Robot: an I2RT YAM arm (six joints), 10 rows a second.
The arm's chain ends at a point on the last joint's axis. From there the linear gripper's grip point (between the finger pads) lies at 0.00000 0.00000 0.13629 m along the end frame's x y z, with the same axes.
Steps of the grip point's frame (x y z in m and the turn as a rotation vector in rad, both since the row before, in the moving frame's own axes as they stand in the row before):
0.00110 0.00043 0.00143 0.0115 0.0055 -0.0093
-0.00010 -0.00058 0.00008 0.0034 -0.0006 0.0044
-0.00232 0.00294 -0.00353 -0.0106 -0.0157 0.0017
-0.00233 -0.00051 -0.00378 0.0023 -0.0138 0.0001
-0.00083 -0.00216 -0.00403 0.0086 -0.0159 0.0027
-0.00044 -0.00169 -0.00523 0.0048 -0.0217 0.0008
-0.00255 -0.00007 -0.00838 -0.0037 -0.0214 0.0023
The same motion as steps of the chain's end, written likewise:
0.00036 0.00200 0.00144 0.0115 0.0055 -0.0093
-0.00002 -0.00012 0.00008 0.0034 -0.0006 0.0044
-0.00018 0.00150 -0.00351 -0.0106 -0.0157 0.0017
-0.00045 -0.00020 -0.00377 0.0023 -0.0138 0.0001
0.00134 -0.00099 -0.00401 0.0086 -0.0159 0.0027
0.00252 -0.00103 -0.00520 0.0048 -0.0217 0.0008
0.00037 -0.00057 -0.00835 -0.0037 -0.0214 0.0023

